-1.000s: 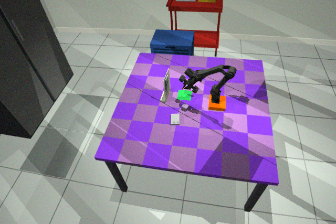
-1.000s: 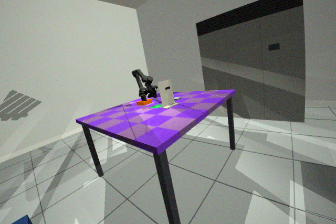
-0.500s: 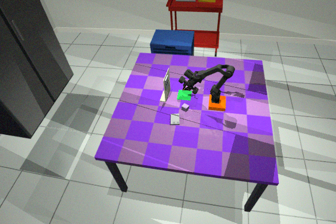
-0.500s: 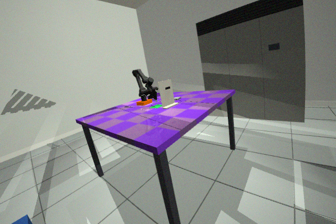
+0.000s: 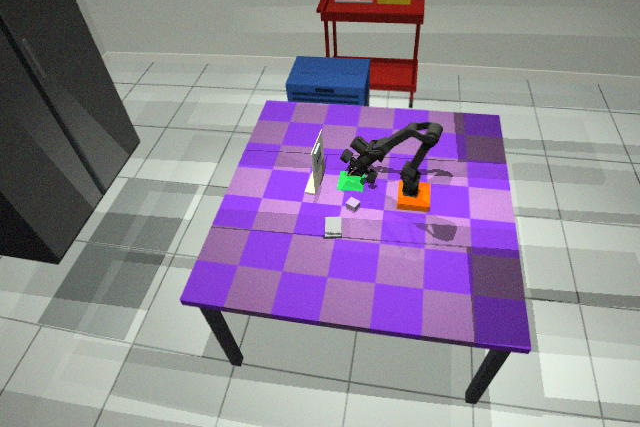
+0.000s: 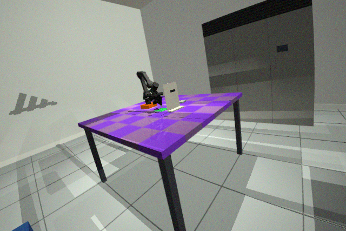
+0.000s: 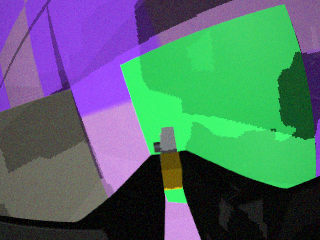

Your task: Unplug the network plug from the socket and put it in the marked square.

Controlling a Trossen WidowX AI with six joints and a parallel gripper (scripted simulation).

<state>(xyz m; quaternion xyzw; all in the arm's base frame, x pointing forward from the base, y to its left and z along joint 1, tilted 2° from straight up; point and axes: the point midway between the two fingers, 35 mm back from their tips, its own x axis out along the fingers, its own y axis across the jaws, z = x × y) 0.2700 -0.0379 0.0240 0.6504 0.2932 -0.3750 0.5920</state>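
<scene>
Now: the green marked square 4 cm below my gripper tip and 1 cm behind it. Also, from my gripper tip: upright panel 14 cm ahead, 7 cm above, 5 cm to the left; then network plug right at my gripper tip; then grey cube 15 cm to the left, 5 cm behind, 3 cm below.
</scene>
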